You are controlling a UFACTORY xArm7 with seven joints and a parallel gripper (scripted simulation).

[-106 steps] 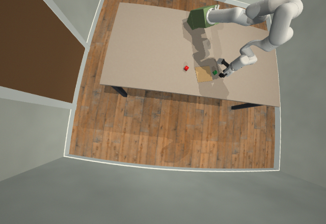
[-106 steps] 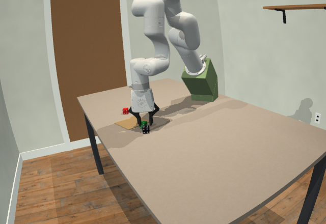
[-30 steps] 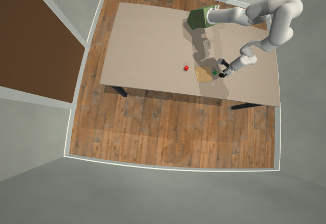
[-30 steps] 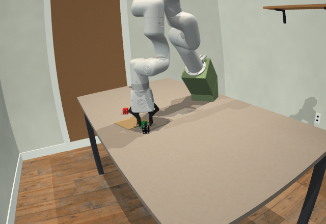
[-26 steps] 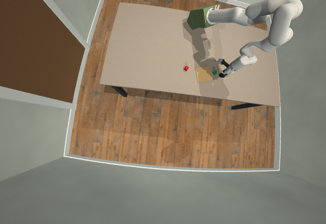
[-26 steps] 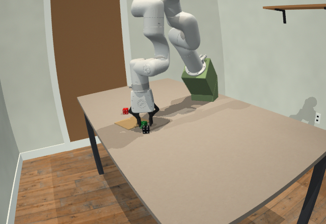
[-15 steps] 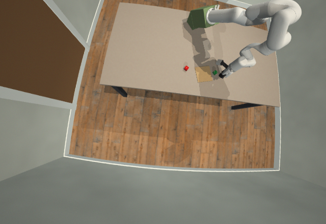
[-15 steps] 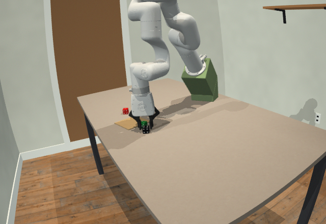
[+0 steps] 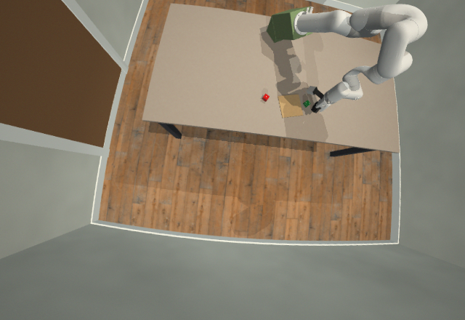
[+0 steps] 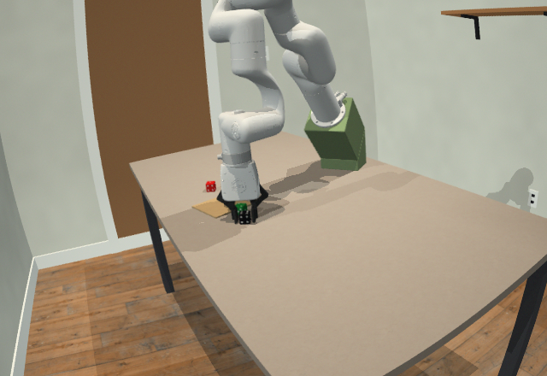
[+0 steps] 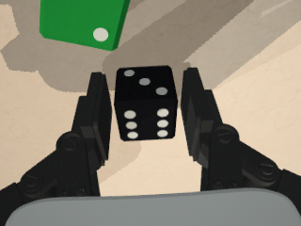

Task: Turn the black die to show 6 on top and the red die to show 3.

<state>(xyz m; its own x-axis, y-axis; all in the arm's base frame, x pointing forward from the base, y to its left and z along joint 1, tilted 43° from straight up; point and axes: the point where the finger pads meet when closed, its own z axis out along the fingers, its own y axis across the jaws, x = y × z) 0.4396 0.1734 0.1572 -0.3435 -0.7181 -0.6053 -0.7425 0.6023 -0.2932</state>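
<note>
Now: hand 1 cm above the black die. Also, from my hand: tan mat: 16 cm to the right, 3 cm ahead, 2 cm below; then red die: 33 cm to the right, 2 cm ahead, 1 cm below; then green die: 6 cm to the right, 1 cm below, 1 cm behind.
</note>
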